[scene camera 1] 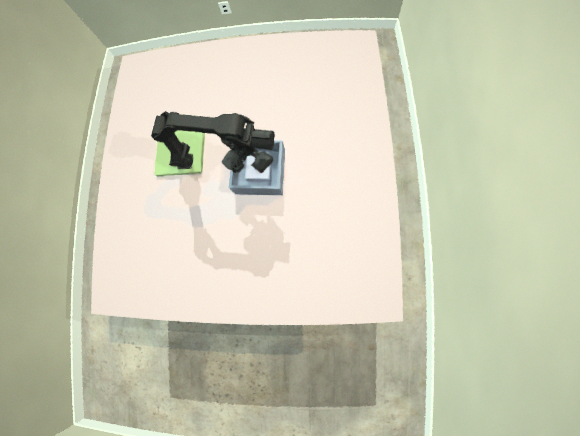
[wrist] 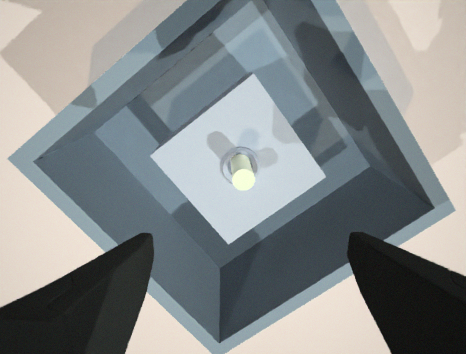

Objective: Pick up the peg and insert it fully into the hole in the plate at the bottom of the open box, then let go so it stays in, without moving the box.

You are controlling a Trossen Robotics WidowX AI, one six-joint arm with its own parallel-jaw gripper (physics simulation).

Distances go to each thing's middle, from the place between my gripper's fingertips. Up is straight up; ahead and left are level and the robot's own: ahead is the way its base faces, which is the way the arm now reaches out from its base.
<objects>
The blue-grey box (scene camera 1: 238, 184) lies 10 mm to the left of my hand and 120 mm below it. From my hand the other things lie so: light grey plate (wrist: 244, 119) (10 mm to the left, 140 mm below).
</objects>
